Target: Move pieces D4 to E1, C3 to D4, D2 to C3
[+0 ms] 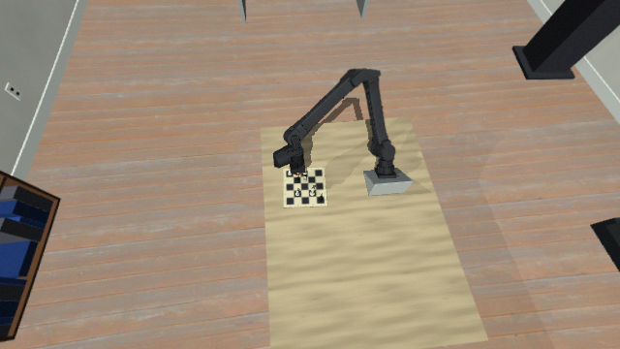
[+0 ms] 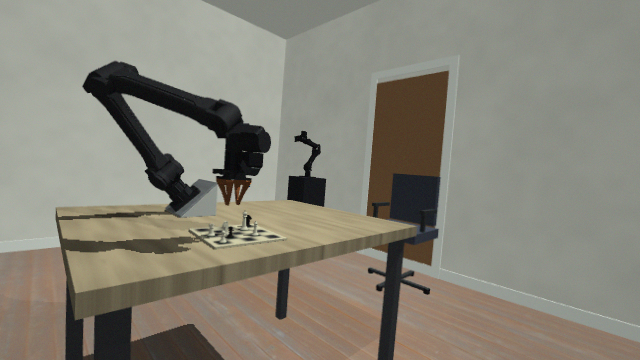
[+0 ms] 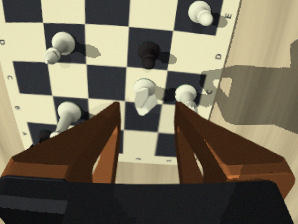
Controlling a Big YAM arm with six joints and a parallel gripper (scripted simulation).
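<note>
The black pawn lies 9 cm below my hand. The rest, counted from my hand: small chessboard 10 cm below, 4 cm to the left, 4 cm behind.
</note>
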